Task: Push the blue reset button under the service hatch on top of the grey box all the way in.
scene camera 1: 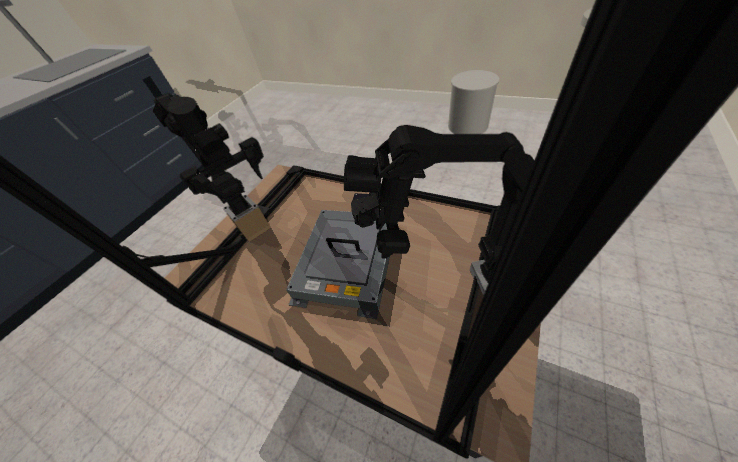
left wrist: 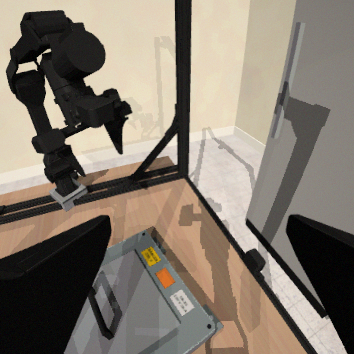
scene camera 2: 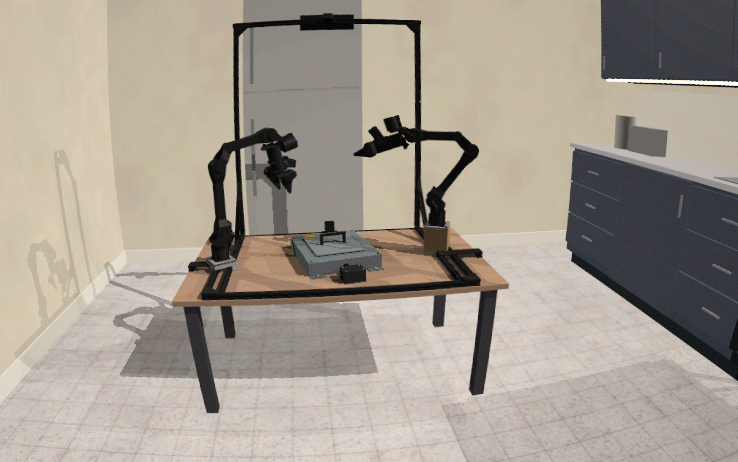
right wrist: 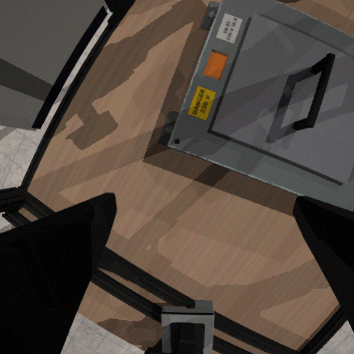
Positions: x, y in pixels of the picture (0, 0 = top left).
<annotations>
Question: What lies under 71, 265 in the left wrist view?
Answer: My left gripper.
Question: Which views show my right gripper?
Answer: Scene camera 1, the left wrist view, scene camera 2 and the right wrist view: all of them.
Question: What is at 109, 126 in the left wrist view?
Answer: My right gripper.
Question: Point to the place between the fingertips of my right gripper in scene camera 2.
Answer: At 284, 191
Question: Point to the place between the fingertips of my right gripper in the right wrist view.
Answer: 206, 203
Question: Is my left gripper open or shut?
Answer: Open.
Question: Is my right gripper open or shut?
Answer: Open.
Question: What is my left gripper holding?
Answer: Nothing.
</annotations>
